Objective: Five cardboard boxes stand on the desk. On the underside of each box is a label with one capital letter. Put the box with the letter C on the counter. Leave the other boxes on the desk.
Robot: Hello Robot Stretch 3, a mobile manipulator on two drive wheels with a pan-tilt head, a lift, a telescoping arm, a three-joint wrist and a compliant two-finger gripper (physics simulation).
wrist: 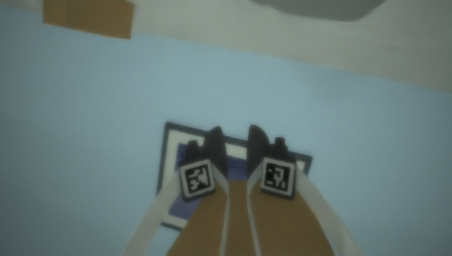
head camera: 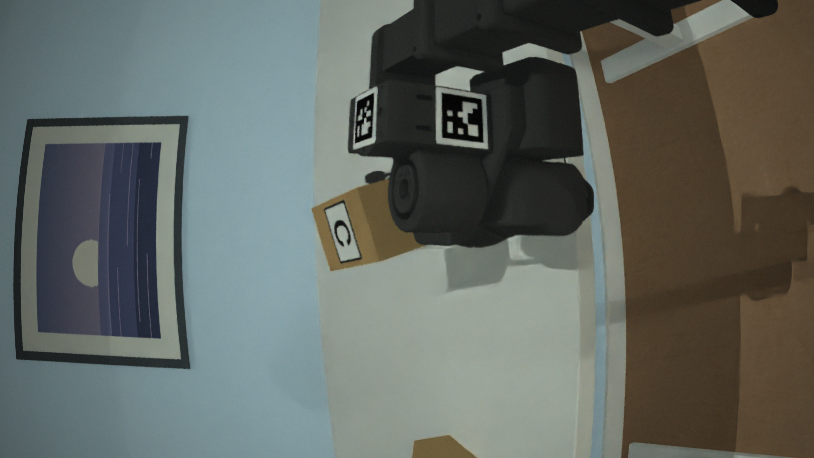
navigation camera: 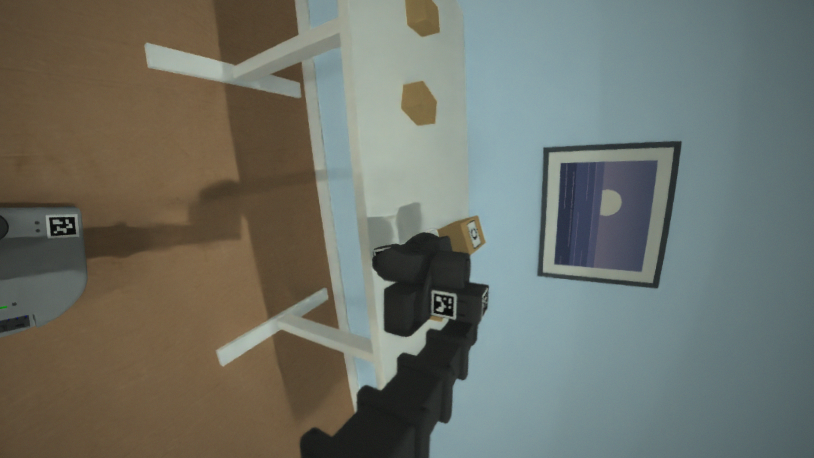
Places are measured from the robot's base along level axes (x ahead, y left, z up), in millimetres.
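Where they show: gripper, between the fingertips: (wrist: 236, 144).
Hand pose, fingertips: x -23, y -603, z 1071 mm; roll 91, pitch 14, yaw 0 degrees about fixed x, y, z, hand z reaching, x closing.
Each offset is from my fingertips to the top centre of the thing. "spot": to the spot under its first point. Level surfaces: height alone.
The cardboard box with the letter C {dx +17, dy +69, dz +73 mm} (head camera: 384, 225) (navigation camera: 457, 234) (wrist: 287, 225) is held above the desk {dz -121 mm} (head camera: 455, 353) (navigation camera: 409, 159) (wrist: 210, 30), tilted so its labelled underside faces outward. The C label {spot: dx +22, dy +74, dz +59 mm} (head camera: 342, 231) (navigation camera: 473, 234) reads clearly in the head camera view and is small in the navigation camera view. My gripper (wrist: 236, 144) is shut on this box, which fills the bottom middle of the wrist view between the fingers. In the head and navigation views the wrist hides most of the fingers. The counter does not show.
Two other boxes {dx +321, dy -4, dz -71 mm} (navigation camera: 419, 103) {dx +550, dy -18, dz -71 mm} (navigation camera: 422, 17) stand farther along the desk. Part of a box {spot: dx +288, dy -13, dz -95 mm} (head camera: 442, 447) shows at the bottom edge of the head camera view, and a box {dx -216, dy -151, dz -71 mm} (wrist: 90, 17) at the wrist view's top left. A framed picture (head camera: 68, 199) (navigation camera: 580, 216) hangs on the wall behind.
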